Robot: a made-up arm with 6 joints.
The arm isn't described. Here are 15 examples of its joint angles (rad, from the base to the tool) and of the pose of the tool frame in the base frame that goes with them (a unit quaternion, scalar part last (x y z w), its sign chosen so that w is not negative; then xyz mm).
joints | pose
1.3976 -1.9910 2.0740 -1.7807 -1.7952 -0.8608 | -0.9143 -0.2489 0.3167 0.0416 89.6 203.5 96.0
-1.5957 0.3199 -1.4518 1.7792 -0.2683 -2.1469 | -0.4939 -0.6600 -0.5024 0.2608 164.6 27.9 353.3
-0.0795 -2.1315 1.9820 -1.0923 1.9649 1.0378 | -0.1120 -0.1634 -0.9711 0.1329 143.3 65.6 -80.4
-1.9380 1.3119 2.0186 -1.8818 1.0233 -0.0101 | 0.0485 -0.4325 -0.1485 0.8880 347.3 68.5 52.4
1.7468 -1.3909 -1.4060 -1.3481 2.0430 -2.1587 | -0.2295 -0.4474 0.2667 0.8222 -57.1 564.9 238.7
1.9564 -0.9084 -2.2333 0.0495 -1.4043 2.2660 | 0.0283 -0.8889 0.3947 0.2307 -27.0 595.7 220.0
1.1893 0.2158 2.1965 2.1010 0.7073 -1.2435 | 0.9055 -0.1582 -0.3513 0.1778 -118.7 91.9 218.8
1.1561 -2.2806 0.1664 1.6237 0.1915 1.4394 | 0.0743 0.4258 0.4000 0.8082 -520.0 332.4 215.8
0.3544 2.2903 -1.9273 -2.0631 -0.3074 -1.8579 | 0.6447 0.1038 -0.5730 0.4952 217.6 -30.2 -107.2
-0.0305 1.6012 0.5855 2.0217 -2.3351 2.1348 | 0.5678 -0.5480 -0.2627 0.5552 19.1 193.3 113.7
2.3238 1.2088 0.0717 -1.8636 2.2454 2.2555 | -0.0386 0.2514 0.9428 0.2155 -180.5 -237.7 485.0
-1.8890 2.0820 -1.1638 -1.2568 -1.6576 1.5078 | -0.6795 -0.2284 0.4666 0.5180 262.4 -183.0 85.9
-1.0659 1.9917 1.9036 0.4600 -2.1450 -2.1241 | -0.7868 -0.2094 0.3829 0.4366 436.9 -163.9 -344.5
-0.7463 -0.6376 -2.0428 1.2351 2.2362 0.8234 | -0.4223 -0.2989 0.7075 0.4815 -31.3 183.6 -77.1
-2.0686 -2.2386 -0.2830 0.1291 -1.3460 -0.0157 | 0.8607 -0.0438 0.0605 0.5036 255.6 411.3 363.7
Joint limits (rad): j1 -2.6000..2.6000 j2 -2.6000..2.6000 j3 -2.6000..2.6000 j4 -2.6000..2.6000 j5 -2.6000..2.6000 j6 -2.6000..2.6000
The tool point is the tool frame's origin. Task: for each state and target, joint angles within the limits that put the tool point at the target. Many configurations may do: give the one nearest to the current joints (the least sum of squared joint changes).
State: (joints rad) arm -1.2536 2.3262 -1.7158 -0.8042 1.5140 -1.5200
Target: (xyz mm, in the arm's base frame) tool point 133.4 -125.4 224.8
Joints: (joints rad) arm -0.5840 2.6000 -1.3711 -1.4877 1.3162 -1.4521
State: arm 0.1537 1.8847 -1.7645 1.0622 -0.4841 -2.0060
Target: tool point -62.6 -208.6 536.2
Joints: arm 0.9430 1.9845 -2.5916 0.2706 -0.9061 -2.6000
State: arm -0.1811 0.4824 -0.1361 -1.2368 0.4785 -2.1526
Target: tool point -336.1 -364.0 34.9
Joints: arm 0.5021 0.7629 -0.3483 -0.9403 0.1541 -2.6000
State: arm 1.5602 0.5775 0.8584 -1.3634 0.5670 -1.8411
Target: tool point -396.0 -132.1 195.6
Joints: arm 1.3521 0.7594 0.7244 -1.0828 0.7248 -1.2090
